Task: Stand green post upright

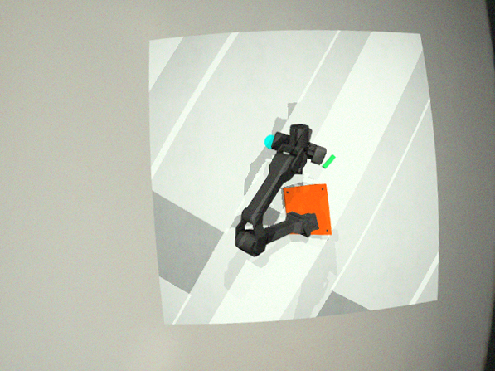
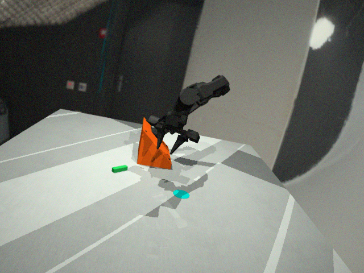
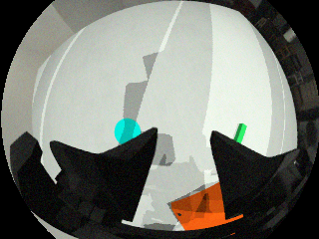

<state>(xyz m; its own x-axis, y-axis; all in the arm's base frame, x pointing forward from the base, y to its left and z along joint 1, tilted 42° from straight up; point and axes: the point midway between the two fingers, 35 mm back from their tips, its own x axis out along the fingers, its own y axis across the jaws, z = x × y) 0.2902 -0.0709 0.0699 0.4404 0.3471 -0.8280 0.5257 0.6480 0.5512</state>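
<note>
Right now the green post is 9 cm behind my gripper tip, 14 cm to the right of it and 13 cm below it. From my gripper tip the other things lie so: cyan circle: 4 cm ahead, 9 cm to the left, 14 cm below.
</note>
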